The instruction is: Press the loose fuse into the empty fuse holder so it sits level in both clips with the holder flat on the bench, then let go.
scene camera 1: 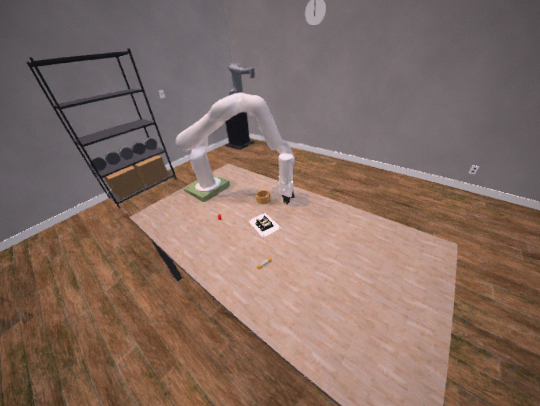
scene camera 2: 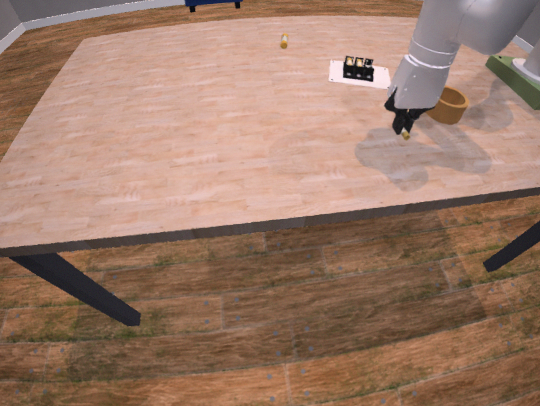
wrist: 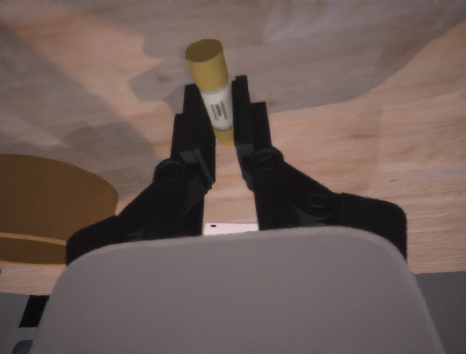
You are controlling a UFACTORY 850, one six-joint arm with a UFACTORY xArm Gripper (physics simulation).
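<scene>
My gripper (scene camera 1: 286, 200) (scene camera 2: 403, 129) (wrist: 222, 102) is shut on a loose fuse (scene camera 2: 406, 135) (wrist: 207, 74), a white-labelled tube with yellow end caps. The fingers grip its middle; one cap sticks out past the tips. Whether it touches the bench cannot be told. The black fuse holder (scene camera 1: 264, 223) (scene camera 2: 358, 72) stands apart from the gripper on a white plate (scene camera 1: 270, 231) (scene camera 2: 381, 78) (wrist: 232, 228). Two of its three positions show gold; the one on the right in the scene camera 2 view looks dark. Another yellow-capped fuse (scene camera 1: 264, 263) (scene camera 2: 284, 41) lies farther off on the bench.
A brown round bowl or ring (scene camera 1: 263, 200) (scene camera 2: 446, 115) (wrist: 50, 200) stands close beside the gripper. A small red piece (scene camera 1: 219, 217) lies on the wooden bench (scene camera 1: 350, 280) (scene camera 2: 200, 125). The arm stands on a green base (scene camera 1: 203, 196) (scene camera 2: 510, 77).
</scene>
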